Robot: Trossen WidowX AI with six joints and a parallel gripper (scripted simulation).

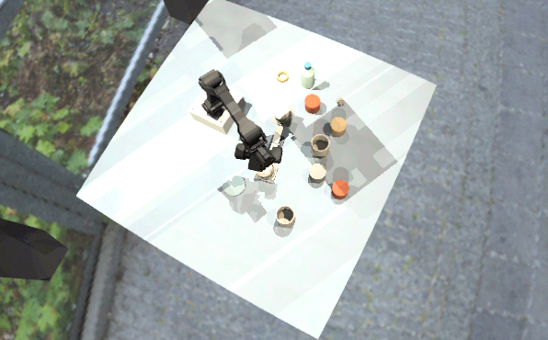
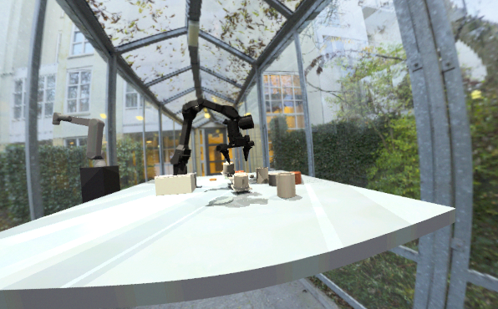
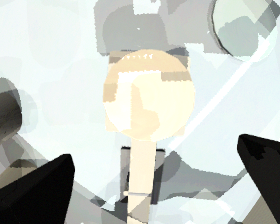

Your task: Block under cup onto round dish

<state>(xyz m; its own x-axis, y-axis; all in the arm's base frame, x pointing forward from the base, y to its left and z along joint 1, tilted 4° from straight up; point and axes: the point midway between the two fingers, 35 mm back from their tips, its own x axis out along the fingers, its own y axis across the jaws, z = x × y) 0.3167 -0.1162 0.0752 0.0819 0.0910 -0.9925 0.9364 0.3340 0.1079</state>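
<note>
Now: gripper tip 110 mm above the grey block, 10 mm to the left of it and 10 mm short of it. Also, from my gripper tip: bottle 480 mm to the left, 40 mm below, 40 mm behind; round dish 140 mm below, 130 mm to the right, 90 mm behind; tan cylinder 340 mm to the left, 180 mm ahead, 110 mm below.
</note>
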